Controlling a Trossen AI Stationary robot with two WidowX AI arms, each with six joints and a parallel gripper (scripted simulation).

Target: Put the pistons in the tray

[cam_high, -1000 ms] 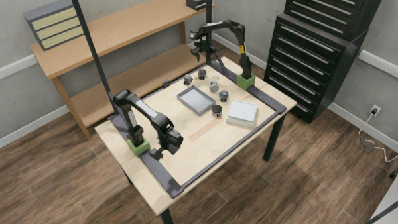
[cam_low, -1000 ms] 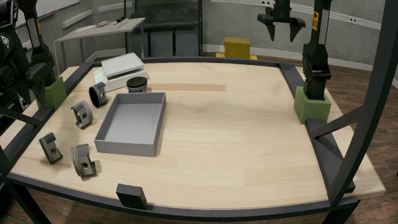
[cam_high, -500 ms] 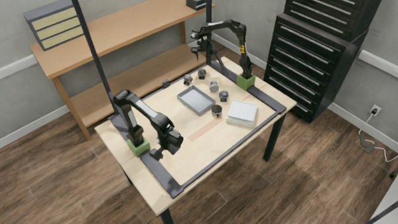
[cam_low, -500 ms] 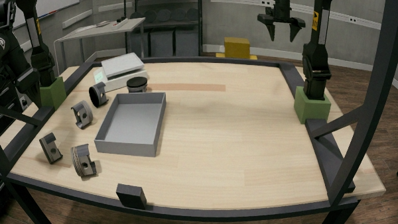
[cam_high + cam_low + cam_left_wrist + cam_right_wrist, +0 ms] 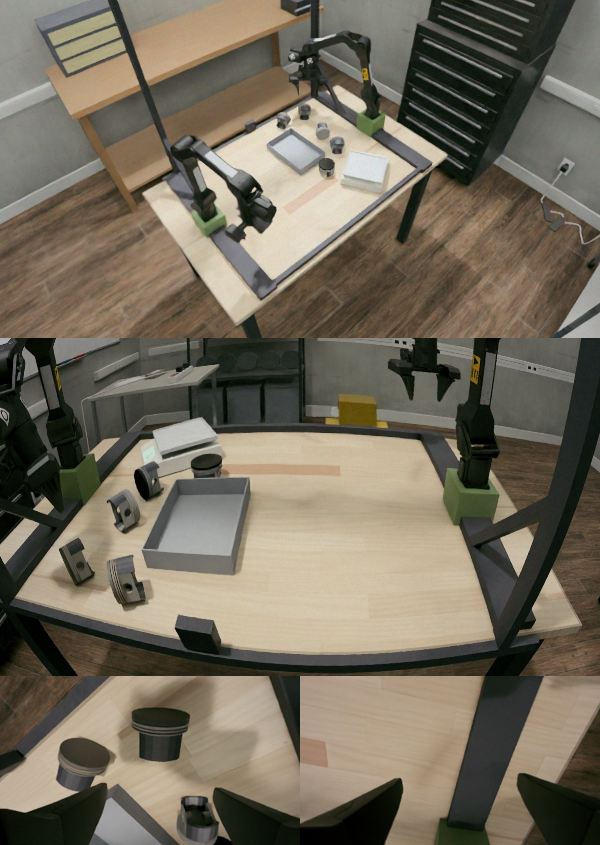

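Now: the grey pan 48 cm ahead of my left hand, 6 cm to the right of it and 13 cm below it. Also, from my left hand: white scale 48 cm ahead, 5 cm to the right, 14 cm below; steel parts tray 17 cm ahead, 21 cm to the right, 17 cm below.
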